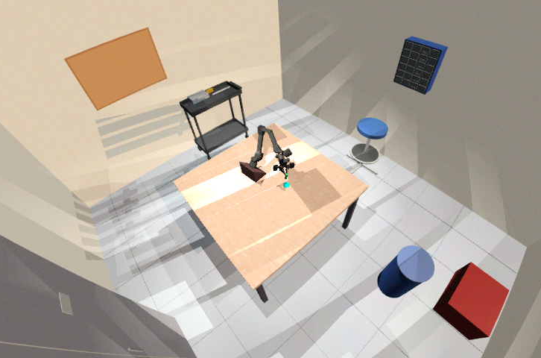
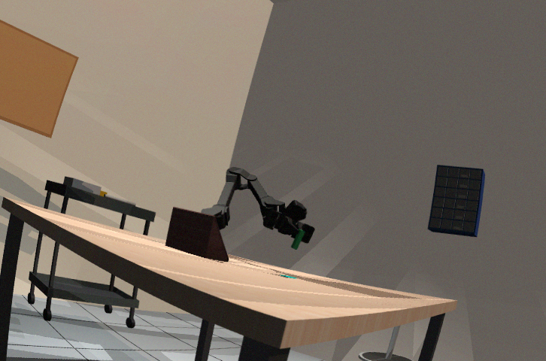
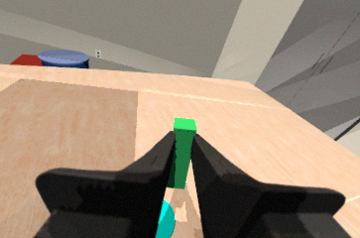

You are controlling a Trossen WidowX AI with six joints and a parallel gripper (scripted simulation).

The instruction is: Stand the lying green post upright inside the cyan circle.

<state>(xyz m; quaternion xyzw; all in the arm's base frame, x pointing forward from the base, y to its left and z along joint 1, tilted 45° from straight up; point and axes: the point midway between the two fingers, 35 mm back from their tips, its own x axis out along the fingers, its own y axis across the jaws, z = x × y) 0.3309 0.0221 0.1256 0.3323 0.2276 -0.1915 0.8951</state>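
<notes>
The cyan circle lies 15 cm below my gripper tip, 1 cm to the left of it and 1 cm behind it. From my gripper tip the other things lie so: green post 2 cm below.
</notes>
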